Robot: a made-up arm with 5 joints. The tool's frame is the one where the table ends. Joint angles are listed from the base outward.
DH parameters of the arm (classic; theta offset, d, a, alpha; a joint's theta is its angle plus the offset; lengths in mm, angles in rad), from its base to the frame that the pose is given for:
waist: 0 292.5 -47.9 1.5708
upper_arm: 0 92 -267.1 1.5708
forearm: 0 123.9 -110.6 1.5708
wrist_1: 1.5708 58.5 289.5 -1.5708
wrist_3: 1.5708 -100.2 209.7 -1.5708
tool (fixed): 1.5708 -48.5 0 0
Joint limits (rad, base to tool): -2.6..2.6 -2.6..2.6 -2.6..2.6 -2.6..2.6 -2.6..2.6
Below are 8 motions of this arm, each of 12 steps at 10 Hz.
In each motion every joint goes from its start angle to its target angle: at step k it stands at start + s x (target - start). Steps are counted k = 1, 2, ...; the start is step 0. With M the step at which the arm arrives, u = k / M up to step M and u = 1 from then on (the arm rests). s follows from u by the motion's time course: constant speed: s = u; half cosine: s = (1 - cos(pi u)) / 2; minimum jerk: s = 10 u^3 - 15 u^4 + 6 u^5.
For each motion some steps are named. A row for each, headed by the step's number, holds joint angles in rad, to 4 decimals.
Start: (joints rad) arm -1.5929 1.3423 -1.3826 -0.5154 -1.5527
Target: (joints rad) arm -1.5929 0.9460 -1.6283 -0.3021 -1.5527
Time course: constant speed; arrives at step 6
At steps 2, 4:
2: -1.5929 1.2102 -1.4645 -0.4443 -1.5527
4: -1.5929 1.0781 -1.5464 -0.3732 -1.5527

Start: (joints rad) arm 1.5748 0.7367 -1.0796 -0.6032 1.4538
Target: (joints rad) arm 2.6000 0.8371 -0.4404 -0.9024 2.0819
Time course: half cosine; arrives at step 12
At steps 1, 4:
1: 1.5923 0.7384 -1.0687 -0.6083 1.4645
4: 1.8311 0.7618 -0.9198 -0.6780 1.6108

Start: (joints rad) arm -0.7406 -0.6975 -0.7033 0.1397 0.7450
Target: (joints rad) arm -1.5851 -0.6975 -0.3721 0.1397 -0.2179
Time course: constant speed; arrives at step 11
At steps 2, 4, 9, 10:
2: -0.8941 -0.6975 -0.6431 0.1397 0.5699
4: -1.0477 -0.6975 -0.5829 0.1397 0.3949
9: -1.4316 -0.6975 -0.4323 0.1397 -0.0428
10: -1.5083 -0.6975 -0.4022 0.1397 -0.1304

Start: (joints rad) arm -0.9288 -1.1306 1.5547 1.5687 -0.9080
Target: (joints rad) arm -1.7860 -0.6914 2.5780 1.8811 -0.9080
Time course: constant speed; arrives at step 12
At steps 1, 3, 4, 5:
1: -1.0002 -1.0940 1.6400 1.5947 -0.9080
3: -1.1431 -1.0208 1.8105 1.6468 -0.9080
4: -1.2145 -0.9842 1.8958 1.6728 -0.9080
5: -1.2860 -0.9476 1.9811 1.6989 -0.9080

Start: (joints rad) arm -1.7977 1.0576 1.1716 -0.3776 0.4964
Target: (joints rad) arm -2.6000 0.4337 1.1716 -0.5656 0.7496
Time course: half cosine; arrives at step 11
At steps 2, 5, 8, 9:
2: -1.8614 1.0081 1.1716 -0.3925 0.5165
5: -2.1418 0.7900 1.1716 -0.4582 0.6050
8: -2.4615 0.5414 1.1716 -0.5332 0.7059
9: -2.5363 0.4832 1.1716 -0.5507 0.7295

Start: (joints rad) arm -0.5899 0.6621 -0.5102 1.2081 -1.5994
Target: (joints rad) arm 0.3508 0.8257 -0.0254 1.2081 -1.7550
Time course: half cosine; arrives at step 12
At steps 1, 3, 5, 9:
1: -0.5739 0.6649 -0.5019 1.2081 -1.6021
3: -0.4521 0.6861 -0.4392 1.2081 -1.6222
5: -0.2413 0.7227 -0.3305 1.2081 -1.6571
9: 0.2130 0.8017 -0.0964 1.2081 -1.7322

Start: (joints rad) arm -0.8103 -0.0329 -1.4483 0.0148 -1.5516
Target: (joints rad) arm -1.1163 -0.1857 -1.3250 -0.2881 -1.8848
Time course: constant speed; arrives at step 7
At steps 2, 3, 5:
2: -0.8977 -0.0766 -1.4131 -0.0717 -1.6468
3: -0.9414 -0.0984 -1.3955 -0.1150 -1.6944
5: -1.0289 -0.1420 -1.3602 -0.2016 -1.7896

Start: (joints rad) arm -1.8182 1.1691 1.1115 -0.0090 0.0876
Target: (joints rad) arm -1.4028 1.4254 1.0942 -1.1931 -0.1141
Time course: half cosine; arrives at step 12
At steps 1, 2, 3, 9, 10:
1: -1.8111 1.1735 1.1112 -0.0292 0.0842
2: -1.7904 1.1863 1.1103 -0.0883 0.0741
3: -1.7574 1.2066 1.1090 -0.1824 0.0581
9: -1.4636 1.3879 1.0967 -1.0197 -0.0846
10: -1.4306 1.4082 1.0954 -1.1138 -0.1006

